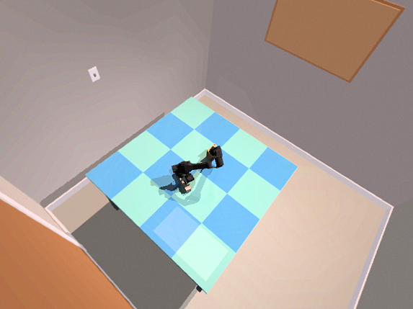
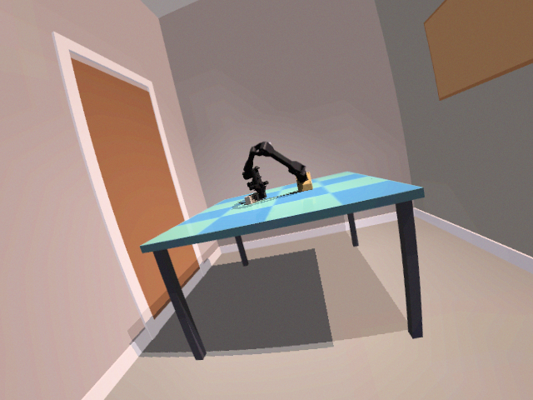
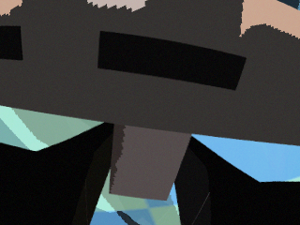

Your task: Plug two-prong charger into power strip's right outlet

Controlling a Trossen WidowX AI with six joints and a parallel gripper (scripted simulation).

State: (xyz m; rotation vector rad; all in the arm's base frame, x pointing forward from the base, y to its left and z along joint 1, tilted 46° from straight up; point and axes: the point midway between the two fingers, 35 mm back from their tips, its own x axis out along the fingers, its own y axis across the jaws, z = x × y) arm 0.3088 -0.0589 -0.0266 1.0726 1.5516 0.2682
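My gripper tip is 20 mm short of the two-prong charger, 10 mm to the left of it and 10 mm below it.
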